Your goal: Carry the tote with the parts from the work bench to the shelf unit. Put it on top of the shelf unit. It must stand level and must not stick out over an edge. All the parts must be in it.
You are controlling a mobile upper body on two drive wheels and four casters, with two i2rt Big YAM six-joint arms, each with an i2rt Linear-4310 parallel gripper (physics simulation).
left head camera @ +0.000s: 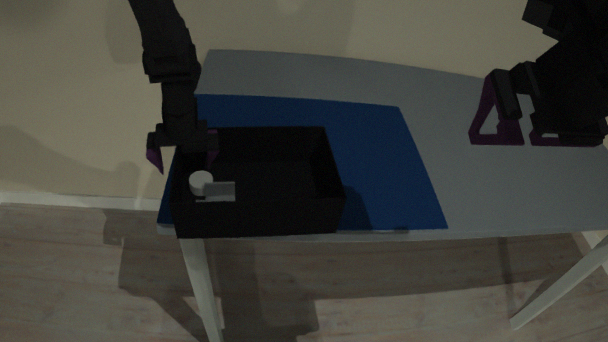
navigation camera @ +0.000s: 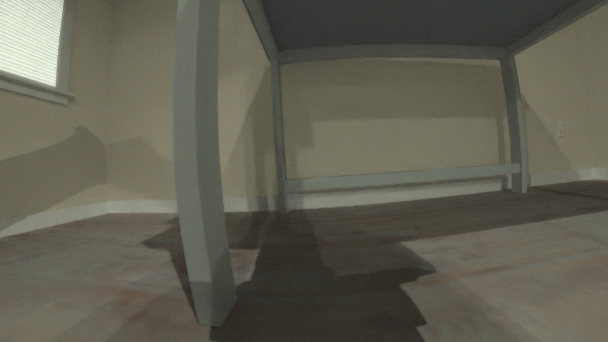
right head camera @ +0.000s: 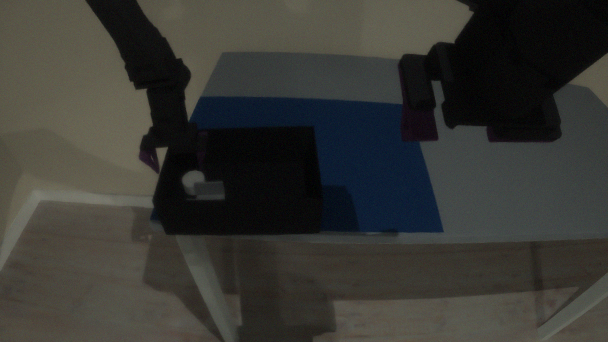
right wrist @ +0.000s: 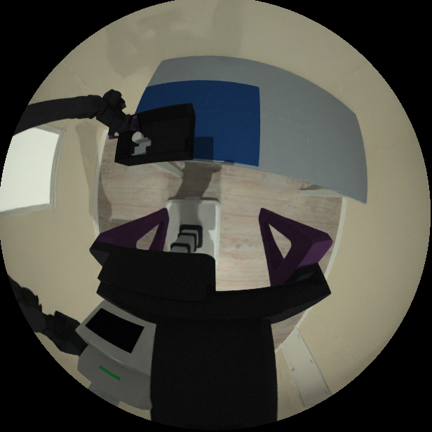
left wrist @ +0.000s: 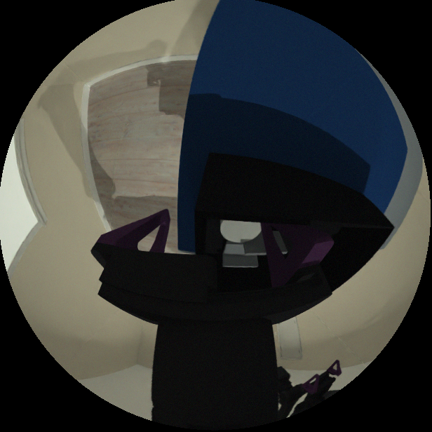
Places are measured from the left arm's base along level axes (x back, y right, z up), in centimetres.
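Pixels of known places: left gripper, between the fingertips: (left head camera: 185, 170) (right head camera: 179, 170); right gripper, between the fingertips: (left head camera: 502, 139) (right head camera: 448, 134).
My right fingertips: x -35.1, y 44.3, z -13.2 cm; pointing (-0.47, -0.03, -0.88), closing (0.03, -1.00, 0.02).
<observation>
Behind a point stands the place of what it marks.
The black tote (left head camera: 260, 217) @(x -50.2, y 20.5, z -43.6 cm) (right head camera: 245, 215) @(x -50.2, y 21.6, z -43.4 cm) (left wrist: 280, 185) (right wrist: 170, 135) stands on the blue mat near the front edge of the work bench (left head camera: 525, 200) @(x -55.1, y 89.1, z -49.6 cm) (right head camera: 500, 200) @(x -56.7, y 78.3, z -49.6 cm) (right wrist: 310, 130). In it lie a white round part (left head camera: 201, 183) @(x -61.4, y 9.5, z -46.7 cm) (right head camera: 192, 182) @(x -61.5, y 9.4, z -46.7 cm) (left wrist: 240, 231) (right wrist: 137, 136) and grey angular pieces (left head camera: 220, 191) @(x -59.7, y 13.4, z -47.3 cm) (right head camera: 210, 190) @(x -59.7, y 13.4, z -47.2 cm) (right wrist: 141, 146). My left gripper (left head camera: 185, 167) @(x -64.7, y 6.0, z -46.2 cm) (right head camera: 179, 168) @(x -64.7, y 6.0, z -46.2 cm) (left wrist: 214, 213) is open at the tote's left wall, one finger outside, one over the inside. My right gripper (left head camera: 527, 141) @(x -35.1, y 44.3, z -13.2 cm) (right head camera: 467, 137) @(x -35.1, y 44.3, z -13.2 cm) (right wrist: 213, 212) is open, well right of the tote. The shelf unit does not show.
The blue mat (left head camera: 390, 165) @(x -68.7, y 52.5, z -49.4 cm) (right head camera: 380, 170) @(x -67.0, y 50.2, z -49.4 cm) (left wrist: 300, 60) (right wrist: 230, 120) covers the bench's left part. In the navigation camera a near bench leg (navigation camera: 200, 165) @(x -56.1, y 7.8, z -116.2 cm) stands left of centre, and a low rail (navigation camera: 400, 177) @(x -115.5, y 72.4, z -125.8 cm) runs between the far legs. A wall stands behind the bench.
</observation>
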